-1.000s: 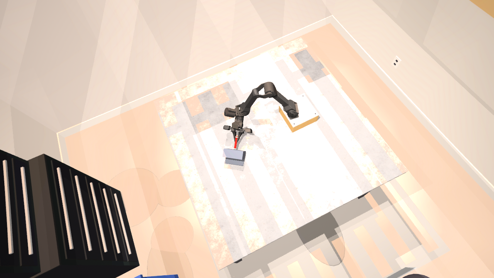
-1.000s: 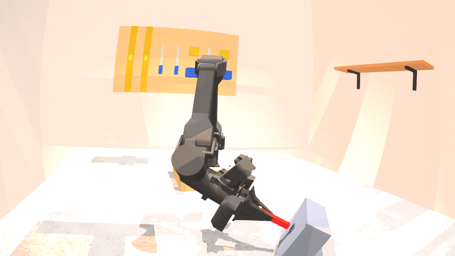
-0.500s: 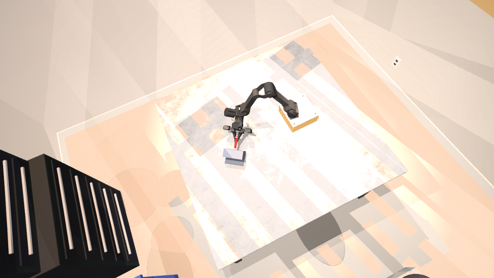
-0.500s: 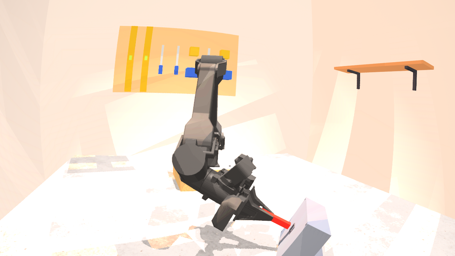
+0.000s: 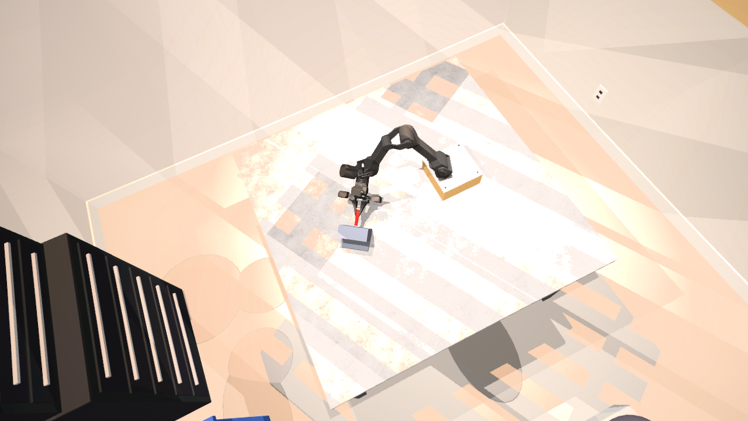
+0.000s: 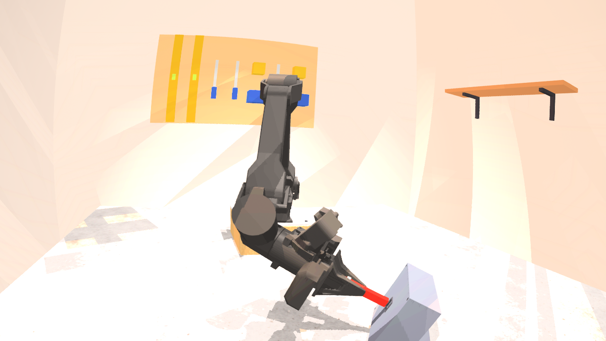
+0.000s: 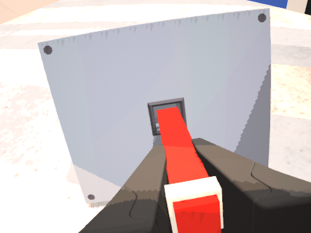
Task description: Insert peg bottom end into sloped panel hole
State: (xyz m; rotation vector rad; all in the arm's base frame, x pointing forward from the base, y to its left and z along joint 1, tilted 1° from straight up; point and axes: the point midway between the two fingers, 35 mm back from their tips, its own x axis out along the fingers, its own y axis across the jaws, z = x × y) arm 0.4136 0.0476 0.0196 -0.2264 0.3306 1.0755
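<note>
The sloped panel lies 6 cm to the left of my gripper tip, 3 cm below it and 3 cm ahead of it. Round my gripper tip: red square peg 1 cm to the right, 1 cm behind, 1 cm above.
</note>
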